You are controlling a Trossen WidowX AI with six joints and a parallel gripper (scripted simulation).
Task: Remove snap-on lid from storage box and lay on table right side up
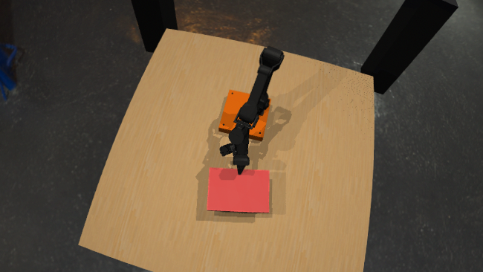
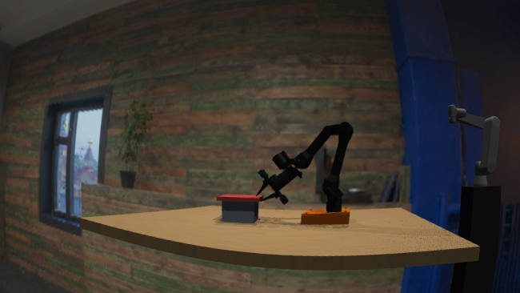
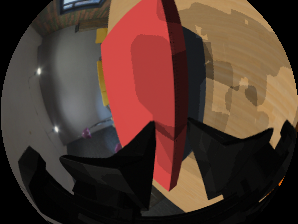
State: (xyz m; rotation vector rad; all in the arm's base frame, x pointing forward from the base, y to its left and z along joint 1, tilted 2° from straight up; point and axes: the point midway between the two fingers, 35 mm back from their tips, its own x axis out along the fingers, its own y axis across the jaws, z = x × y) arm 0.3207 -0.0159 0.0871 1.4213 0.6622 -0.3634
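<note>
My gripper tip is 7 cm short of the red lid and 2 cm to the right of it. From my gripper tip the other things lie so: storage box (7 cm ahead, 2 cm to the left, 5 cm below).
</note>
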